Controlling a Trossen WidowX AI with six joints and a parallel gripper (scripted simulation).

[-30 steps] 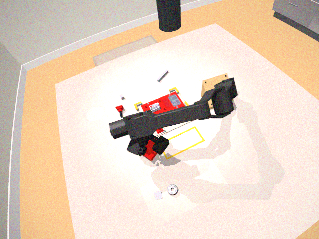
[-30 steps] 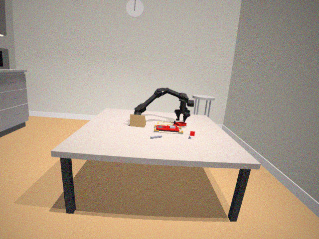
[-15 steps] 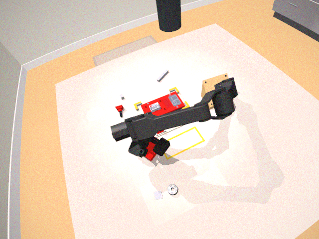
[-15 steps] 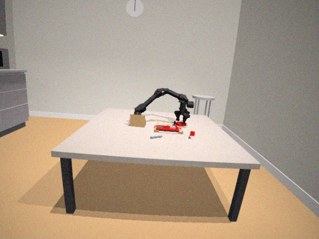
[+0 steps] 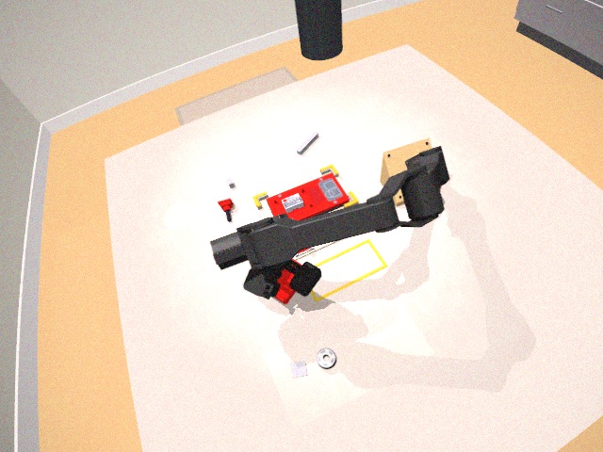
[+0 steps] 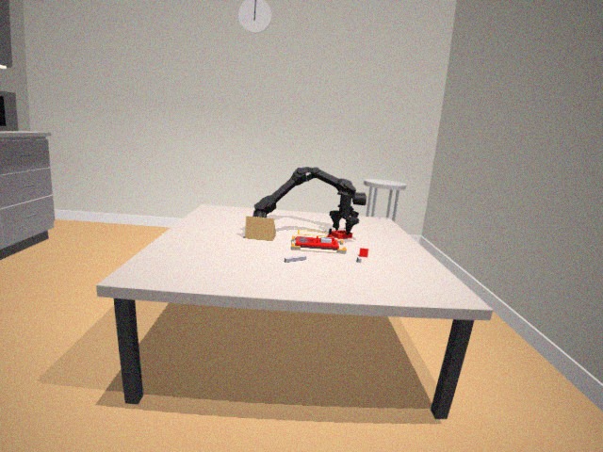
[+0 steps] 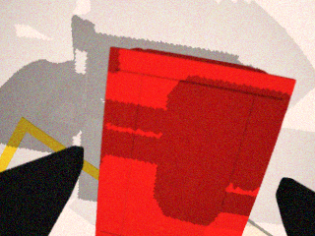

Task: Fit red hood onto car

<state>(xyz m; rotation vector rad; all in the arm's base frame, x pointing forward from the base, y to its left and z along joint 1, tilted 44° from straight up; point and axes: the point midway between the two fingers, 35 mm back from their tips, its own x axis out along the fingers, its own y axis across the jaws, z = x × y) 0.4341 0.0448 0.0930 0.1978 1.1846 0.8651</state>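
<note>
Right now my gripper tip is 10 mm above the red hood. Also, from my gripper tip: grey bar 390 mm to the right, 250 mm behind, 20 mm below.
</note>
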